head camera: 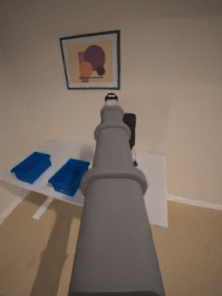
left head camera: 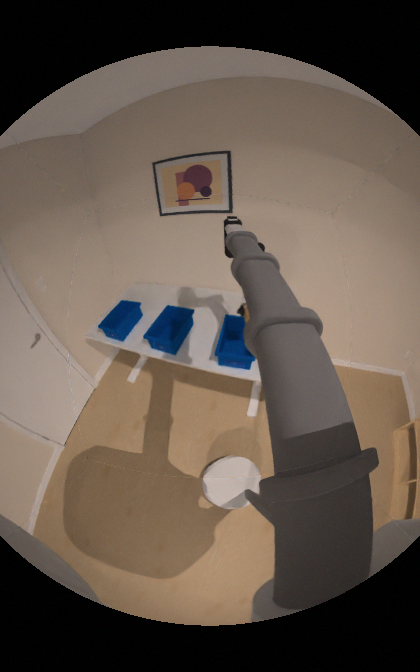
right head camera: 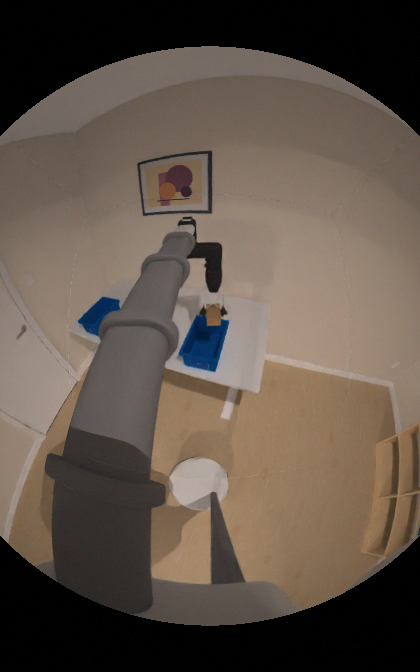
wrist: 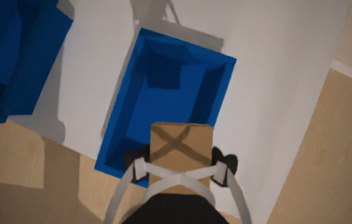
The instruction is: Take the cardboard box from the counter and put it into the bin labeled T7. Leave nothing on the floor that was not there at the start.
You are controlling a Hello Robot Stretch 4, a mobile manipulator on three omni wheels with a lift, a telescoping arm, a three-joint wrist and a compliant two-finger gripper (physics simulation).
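Frame: origin at the robot's base, x ahead, y left, z up, level; centimetres.
Seen in the pictures: gripper, fingertip midpoint: (wrist: 180, 157).
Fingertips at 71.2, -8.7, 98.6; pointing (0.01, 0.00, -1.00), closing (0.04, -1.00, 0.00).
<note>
Pixels of each thing's top centre, then the offset from my fingertips to it, as dx, dy, dz. Level surfaces: height alone.
- brown cardboard box at its top centre: (wrist: 179, 171) -0.5, +0.0, +4.1
- blue bin at its top centre: (wrist: 163, 114) +4.4, +3.7, -17.3
- white table at its surface level: dz -29.3
The brown cardboard box (right head camera: 213, 315) (wrist: 181, 142) is between the fingertips of my gripper (right head camera: 213, 312) (wrist: 180, 157), which is shut on it. In the wrist view the box overlaps the near part of a blue bin (wrist: 167, 105); it looks held above the bin's level. The same rightmost bin (left head camera: 234, 345) (right head camera: 202, 347) stands on the white table (left head camera: 202, 320) (right head camera: 247, 335) (wrist: 280, 75). Two more blue bins, the middle one (head camera: 70, 177) (left head camera: 169, 330) and the left one (head camera: 31, 167) (left head camera: 120, 320), stand beside it. No label can be read, so I cannot tell which bin is T7.
My arm (head camera: 115, 225) (left head camera: 305, 390) (right head camera: 120, 370) reaches across the table and hides part of it. A white round object (left head camera: 231, 482) (right head camera: 199, 483) is on the floor in front. A wooden shelf unit (right head camera: 384, 470) stands at the right. A framed picture (head camera: 90, 87) hangs on the wall.
</note>
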